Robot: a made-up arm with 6 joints. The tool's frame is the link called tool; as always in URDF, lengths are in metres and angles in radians. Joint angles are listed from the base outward. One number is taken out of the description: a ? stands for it. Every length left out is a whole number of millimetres.
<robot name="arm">
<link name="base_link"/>
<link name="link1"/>
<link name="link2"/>
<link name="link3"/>
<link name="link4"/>
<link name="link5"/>
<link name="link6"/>
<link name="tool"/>
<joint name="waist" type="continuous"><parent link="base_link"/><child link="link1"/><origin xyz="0.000 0.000 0.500" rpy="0.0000 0.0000 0.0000"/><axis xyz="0 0 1"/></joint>
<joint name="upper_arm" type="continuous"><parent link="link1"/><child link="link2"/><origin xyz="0.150 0.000 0.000" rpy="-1.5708 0.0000 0.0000"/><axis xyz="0 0 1"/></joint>
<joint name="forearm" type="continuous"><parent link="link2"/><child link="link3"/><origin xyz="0.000 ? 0.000" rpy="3.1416 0.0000 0.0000"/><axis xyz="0 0 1"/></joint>
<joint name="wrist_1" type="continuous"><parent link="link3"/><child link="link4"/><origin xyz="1.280 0.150 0.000" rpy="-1.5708 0.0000 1.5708"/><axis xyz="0 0 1"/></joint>
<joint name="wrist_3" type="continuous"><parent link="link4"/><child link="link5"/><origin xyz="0.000 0.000 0.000" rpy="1.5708 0.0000 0.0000"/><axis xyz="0 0 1"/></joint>
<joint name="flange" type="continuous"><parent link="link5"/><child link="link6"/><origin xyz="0.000 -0.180 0.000" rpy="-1.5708 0.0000 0.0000"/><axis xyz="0 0 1"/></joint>
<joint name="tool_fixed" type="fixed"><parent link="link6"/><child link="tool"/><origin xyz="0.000 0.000 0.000" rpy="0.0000 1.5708 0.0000"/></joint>
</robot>
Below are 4 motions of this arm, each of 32 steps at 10 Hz.
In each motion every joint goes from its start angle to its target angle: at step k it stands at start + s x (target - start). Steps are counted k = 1, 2, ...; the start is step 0. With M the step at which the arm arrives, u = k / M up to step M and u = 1 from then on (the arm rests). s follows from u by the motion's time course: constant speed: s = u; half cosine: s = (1 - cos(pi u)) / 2; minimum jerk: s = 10 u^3 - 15 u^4 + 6 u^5.
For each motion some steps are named. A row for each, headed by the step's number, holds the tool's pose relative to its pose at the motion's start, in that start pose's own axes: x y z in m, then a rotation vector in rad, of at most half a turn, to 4 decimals.
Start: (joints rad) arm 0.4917 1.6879 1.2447 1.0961 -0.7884 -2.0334
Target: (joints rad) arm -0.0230 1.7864 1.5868 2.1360 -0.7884 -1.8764
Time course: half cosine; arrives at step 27
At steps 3, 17, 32:
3: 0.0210 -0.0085 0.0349 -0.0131 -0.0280 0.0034
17: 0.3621 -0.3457 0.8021 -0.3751 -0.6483 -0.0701
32: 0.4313 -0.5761 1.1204 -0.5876 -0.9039 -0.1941

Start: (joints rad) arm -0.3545 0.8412 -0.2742 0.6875 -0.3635 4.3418
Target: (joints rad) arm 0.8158 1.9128 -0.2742 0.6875 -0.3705 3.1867
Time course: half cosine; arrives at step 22
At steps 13, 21, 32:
13: 0.4860 -0.7890 -1.0472 -0.1555 -0.1706 -0.4412
21: 0.6505 -1.3971 -0.9576 -0.2263 -0.5655 -0.4692
32: 0.6523 -1.4041 -0.9528 -0.2271 -0.5720 -0.4676

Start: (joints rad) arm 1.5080 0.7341 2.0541 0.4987 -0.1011 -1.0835
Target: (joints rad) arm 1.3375 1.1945 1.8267 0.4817 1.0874 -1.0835
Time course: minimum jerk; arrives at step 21
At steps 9, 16, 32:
9: -0.0559 -0.3005 -0.3453 -0.0402 -0.0021 0.2289
16: -0.3462 -0.7931 -0.7521 -0.0135 -0.0078 0.5446
32: -0.4182 -0.8774 -0.8054 -0.0003 -0.0119 0.5940

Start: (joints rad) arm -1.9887 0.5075 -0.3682 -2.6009 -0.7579 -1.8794
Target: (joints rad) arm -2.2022 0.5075 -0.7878 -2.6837 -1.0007 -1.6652
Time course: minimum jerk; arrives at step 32
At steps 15, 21, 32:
15: -0.1897 0.2077 -0.0627 0.0174 0.0700 0.0642
21: -0.3506 0.3425 -0.0787 0.0333 0.1276 0.1113
32: -0.4652 0.4214 -0.0739 0.0449 0.1686 0.1433

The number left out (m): -1.030
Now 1 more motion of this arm.
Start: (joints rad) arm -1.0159 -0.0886 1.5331 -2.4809 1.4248 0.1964
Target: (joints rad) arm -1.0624 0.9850 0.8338 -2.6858 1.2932 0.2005
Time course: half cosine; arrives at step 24
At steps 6, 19, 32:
6: 0.3833 -0.3219 0.0402 -0.1509 -0.1757 -0.0828
19: 1.4980 -1.6562 1.6932 -0.7832 -1.1683 -0.5124
32: 1.4841 -1.7372 2.0228 -0.8511 -1.3179 -0.5664

